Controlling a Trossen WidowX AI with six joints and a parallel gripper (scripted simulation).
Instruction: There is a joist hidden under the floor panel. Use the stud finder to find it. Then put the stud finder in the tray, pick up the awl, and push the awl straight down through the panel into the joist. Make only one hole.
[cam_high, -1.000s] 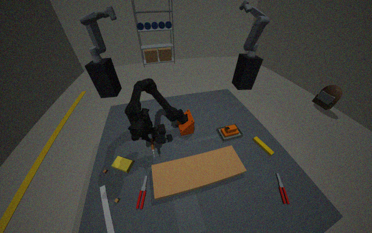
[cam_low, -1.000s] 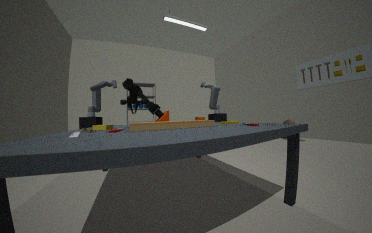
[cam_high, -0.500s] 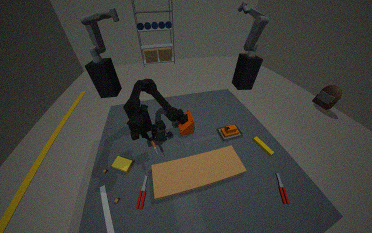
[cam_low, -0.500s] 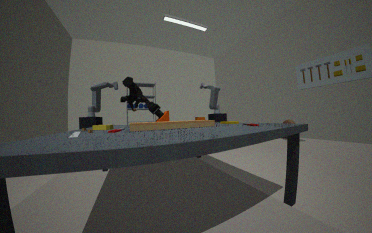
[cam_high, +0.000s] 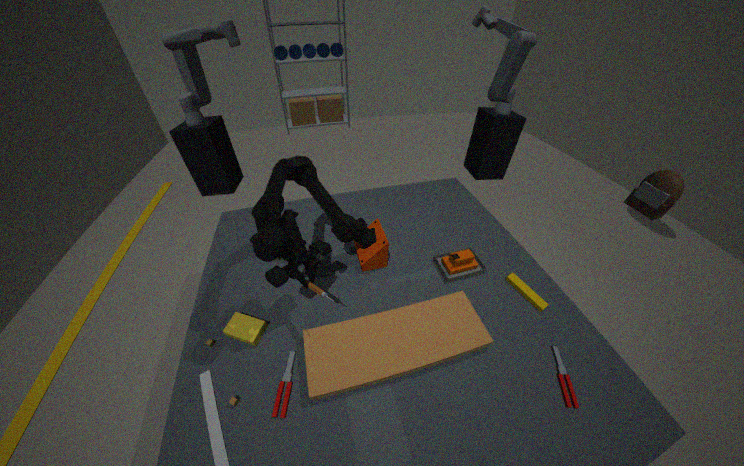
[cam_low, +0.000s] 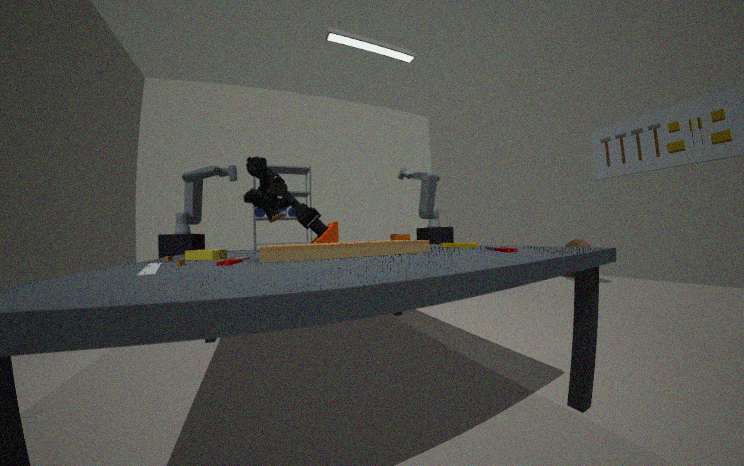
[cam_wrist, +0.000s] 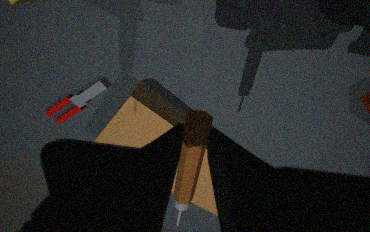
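My gripper tip is now 4 cm short of the awl, 4 cm to the right of it and 2 cm below it. From my gripper tip the other things lie so: white strip 32 cm ahead, 25 cm to the right, 13 cm below; then yellow block 7 cm ahead, 22 cm to the right, 11 cm below; then indicator window 11 cm behind, 50 cm to the left, 6 cm below.
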